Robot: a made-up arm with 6 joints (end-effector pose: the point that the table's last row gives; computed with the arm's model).
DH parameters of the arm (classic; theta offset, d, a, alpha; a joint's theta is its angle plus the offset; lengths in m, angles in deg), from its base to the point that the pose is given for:
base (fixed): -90 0.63 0.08 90
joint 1: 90 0.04 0.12 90
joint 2: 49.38 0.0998 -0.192 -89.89
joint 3: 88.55 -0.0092 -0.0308 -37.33
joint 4: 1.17 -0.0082 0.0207 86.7
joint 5: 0.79 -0.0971 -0.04 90
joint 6: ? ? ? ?
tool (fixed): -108.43 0 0 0
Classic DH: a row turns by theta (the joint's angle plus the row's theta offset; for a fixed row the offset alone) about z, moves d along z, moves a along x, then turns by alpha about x.
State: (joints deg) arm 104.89 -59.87 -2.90 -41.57 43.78 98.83
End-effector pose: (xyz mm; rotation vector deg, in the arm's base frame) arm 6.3 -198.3 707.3 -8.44 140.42 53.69
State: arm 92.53 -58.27 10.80 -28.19 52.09 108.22
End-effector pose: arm 16.7 -228.2 715.6 -8.04 153.99 38.98
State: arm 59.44 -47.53 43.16 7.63 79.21 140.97
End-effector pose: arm 62.4 -254.8 722.7 9.68 164.32 -14.67
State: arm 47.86 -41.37 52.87 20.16 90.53 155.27
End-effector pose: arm 74.8 -247.5 722.9 25.49 151.28 -30.10
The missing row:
joint 6: 18.43 0 -0.0316 0
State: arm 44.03 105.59 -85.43 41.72 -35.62 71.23
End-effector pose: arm 46.4 199.9 967.5 -15.81 -26.05 165.21
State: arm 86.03 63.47 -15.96 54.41 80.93 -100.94
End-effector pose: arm 129.2 188.2 818.8 -25.31 -160.94 -73.92
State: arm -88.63 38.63 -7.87 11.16 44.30 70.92
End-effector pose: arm 236.1 -312.6 482.7 32.21 -38.01 29.12
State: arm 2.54 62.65 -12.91 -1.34 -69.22 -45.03
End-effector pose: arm 227.1 -177.7 886.0 70.41 -17.03 12.54
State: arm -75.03 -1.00 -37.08 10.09 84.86 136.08
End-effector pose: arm 226.3 -114.0 556.5 -14.08 -25.02 140.18
